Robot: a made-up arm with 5 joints.
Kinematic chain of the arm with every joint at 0, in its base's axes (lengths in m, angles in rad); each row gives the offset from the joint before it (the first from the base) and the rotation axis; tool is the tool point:
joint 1: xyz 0 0 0.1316 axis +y
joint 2: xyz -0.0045 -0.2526 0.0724 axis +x
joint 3: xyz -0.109 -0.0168 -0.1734 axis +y
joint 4: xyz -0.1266 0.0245 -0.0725 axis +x
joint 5: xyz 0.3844 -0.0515 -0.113 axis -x
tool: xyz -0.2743 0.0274 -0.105
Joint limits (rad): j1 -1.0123..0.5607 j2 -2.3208..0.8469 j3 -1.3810..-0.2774 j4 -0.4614..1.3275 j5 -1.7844..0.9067
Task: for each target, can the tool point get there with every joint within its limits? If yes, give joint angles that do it. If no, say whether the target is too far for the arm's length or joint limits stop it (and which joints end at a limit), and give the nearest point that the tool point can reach.
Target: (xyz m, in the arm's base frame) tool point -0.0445 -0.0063 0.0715
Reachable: yes | joints -0.0057 0.4765 -1.0630 1.1107 -1.0488
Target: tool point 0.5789 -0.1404 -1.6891
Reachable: no: too far | nearest point 0.1215 -0.2258 -0.2506 | short by 1.512 m
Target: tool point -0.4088 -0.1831 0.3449
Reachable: no: joint limits stop it (at a limit: joint 1, joint 2, joint 4, joint 5) | nearest point -0.2956 -0.3191 0.3919 | short by 0.183 m
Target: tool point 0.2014 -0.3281 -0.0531
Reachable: yes | joints -0.5090 -0.7722 -1.1115 1.1743 0.5233
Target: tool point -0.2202 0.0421 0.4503
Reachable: no: joint limits stop it (at a limit: joint 1, joint 2, joint 3, joint 4) | nearest point -0.0740 0.0337 0.2261 | short by 0.268 m
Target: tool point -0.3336 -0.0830 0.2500
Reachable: no: joint limits stop it (at a limit: joint 1, joint 3, joint 4) | nearest point -0.1454 -0.0736 0.1220 | short by 0.228 m
